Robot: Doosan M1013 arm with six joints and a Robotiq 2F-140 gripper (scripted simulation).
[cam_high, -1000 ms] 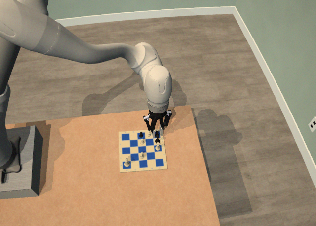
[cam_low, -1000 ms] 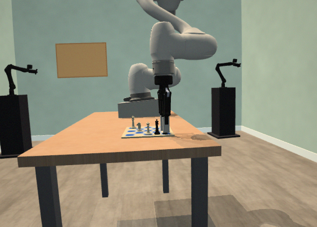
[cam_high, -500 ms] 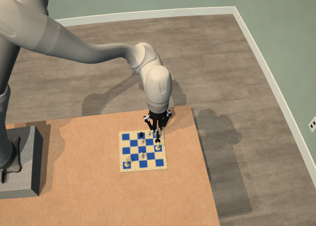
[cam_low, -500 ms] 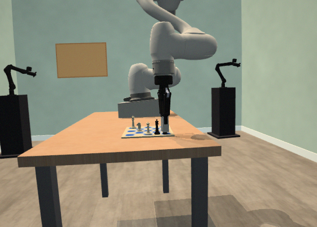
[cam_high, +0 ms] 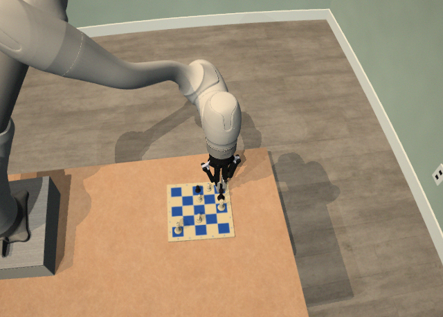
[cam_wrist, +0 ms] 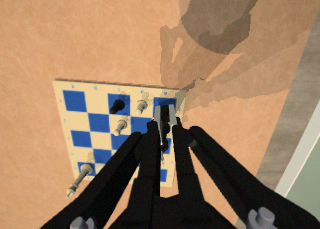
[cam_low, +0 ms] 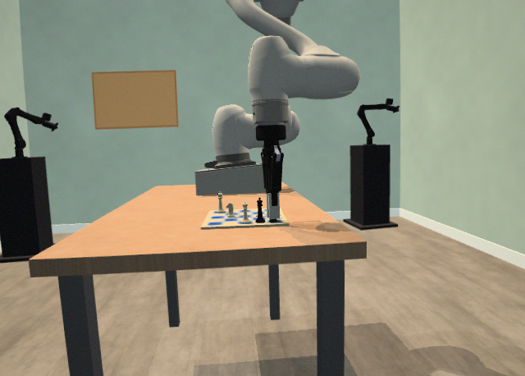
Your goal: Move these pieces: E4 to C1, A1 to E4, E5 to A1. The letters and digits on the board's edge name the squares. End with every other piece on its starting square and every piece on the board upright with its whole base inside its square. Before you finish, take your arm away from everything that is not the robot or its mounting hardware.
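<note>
The tall white piece is 170 mm behind my hand, 120 mm to the right of it and 10 mm below it. Round my hand: chessboard: 90 mm behind, 60 mm to the right, 50 mm below.
</note>
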